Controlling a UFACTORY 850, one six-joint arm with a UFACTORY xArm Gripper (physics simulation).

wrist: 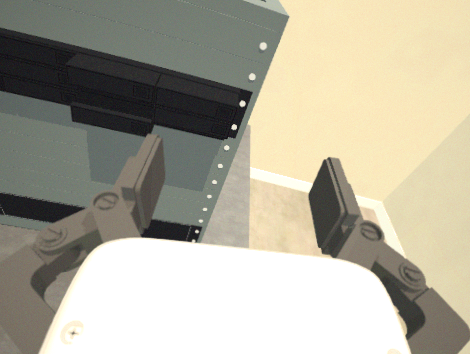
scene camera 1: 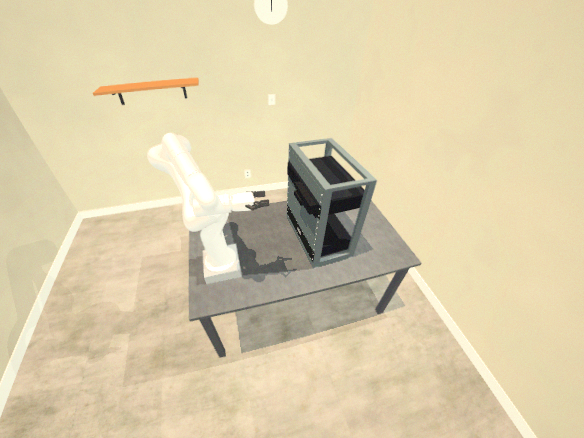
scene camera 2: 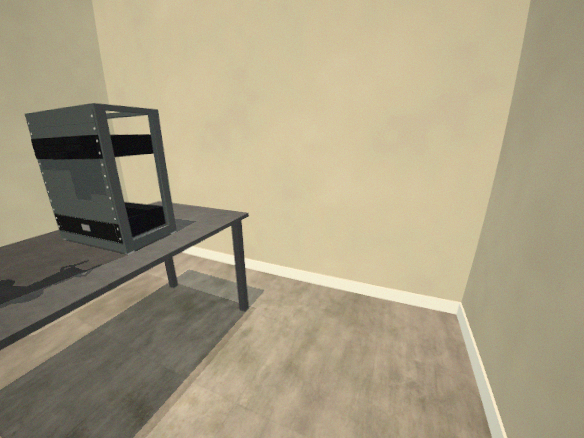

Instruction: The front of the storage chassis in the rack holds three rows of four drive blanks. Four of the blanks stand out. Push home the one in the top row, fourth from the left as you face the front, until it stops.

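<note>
The storage chassis (scene camera 1: 332,170) (scene camera 2: 65,148) (wrist: 30,65) is a black band in the upper part of the grey rack (scene camera 1: 322,220) (scene camera 2: 114,180) (wrist: 200,50). In the wrist view, the top-row fourth blank (wrist: 195,101) is at the right end, beside the screw flange, and its front appears to stand out. The top-row third blank (wrist: 112,77) and a lower blank (wrist: 110,117) in that column stand out to its left. The blanks are dark, so exact depths are hard to tell. My gripper (scene camera 1: 265,198) (wrist: 241,166) is open and empty, in front of the rack, apart from it. The gripper does not show in scene camera 2.
The rack stands on the dark table (scene camera 1: 270,292) (scene camera 2: 210,212). A black unit (scene camera 2: 95,229) (wrist: 40,207) with a pale label sits low in the rack. Grey panels lie between it and the chassis. An orange shelf (scene camera 1: 150,86) is on the wall behind the arm.
</note>
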